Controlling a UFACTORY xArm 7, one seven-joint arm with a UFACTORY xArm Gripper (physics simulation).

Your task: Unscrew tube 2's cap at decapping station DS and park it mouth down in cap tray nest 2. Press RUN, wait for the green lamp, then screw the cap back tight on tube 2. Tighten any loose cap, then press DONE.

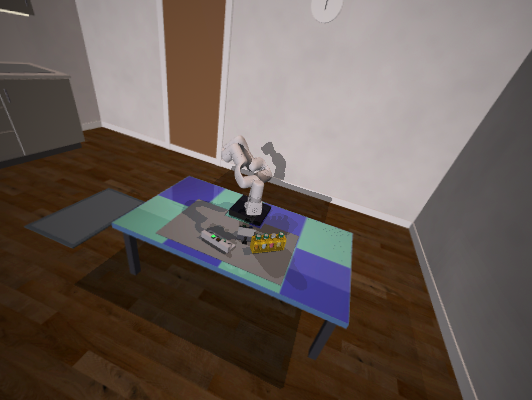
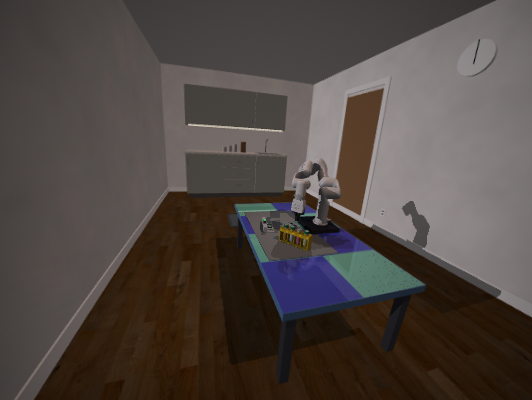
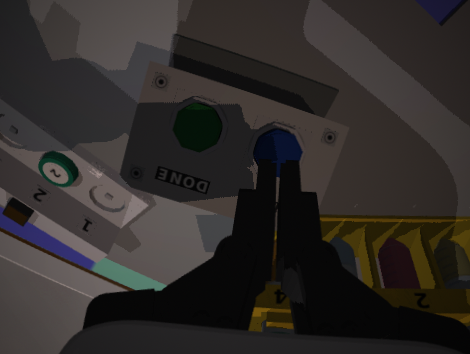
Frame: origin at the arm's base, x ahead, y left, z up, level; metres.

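Seen in the pictures: gripper, fingertip midpoint: (image 1: 251, 221) (image 2: 296, 220) (image 3: 277, 186); arm's base, origin of the base link: (image 2: 319, 222).
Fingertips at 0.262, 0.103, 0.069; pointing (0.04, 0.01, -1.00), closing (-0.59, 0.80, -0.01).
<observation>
Offsets run from my fingertips to a thing's middle, as dx, dy, dz. "spot": to the spot under its first point. Level surfaces: height alone.
My gripper (image 3: 277, 186) (image 2: 297, 219) is shut and empty, with its fingertips over the near edge of a blue button {spot: +0.004, +0.003, -0.037} (image 3: 278, 145). Contact is unclear. The button's label is hidden behind the fingers. The green DONE button {spot: +0.020, -0.037, -0.035} (image 3: 197, 127) is beside it on the same panel. A green cap marked 2 {+0.177, -0.110, -0.092} (image 3: 58, 169) sits numbered face up at nest 2 of the cap tray {+0.186, -0.138, -0.078} (image 3: 86, 197). Nest 1 has no cap on it. A green lamp {spot: +0.212, -0.161, -0.051} (image 1: 213, 236) (image 2: 265, 220) glows on the light-coloured unit. Tube 2 at the decapping station cannot be made out.
The yellow tube rack {+0.072, +0.163, -0.053} (image 1: 268, 249) (image 2: 295, 243) (image 3: 390, 299) stands close beside the button panel {spot: +0.050, -0.055, -0.032} (image 3: 142, 150), with several tubes in it. A dark raised plate {dz -0.102} (image 3: 260, 75) runs along the panel's far side. The arm's black base (image 1: 235, 212) (image 2: 330, 228) stands behind the grey mat.
</observation>
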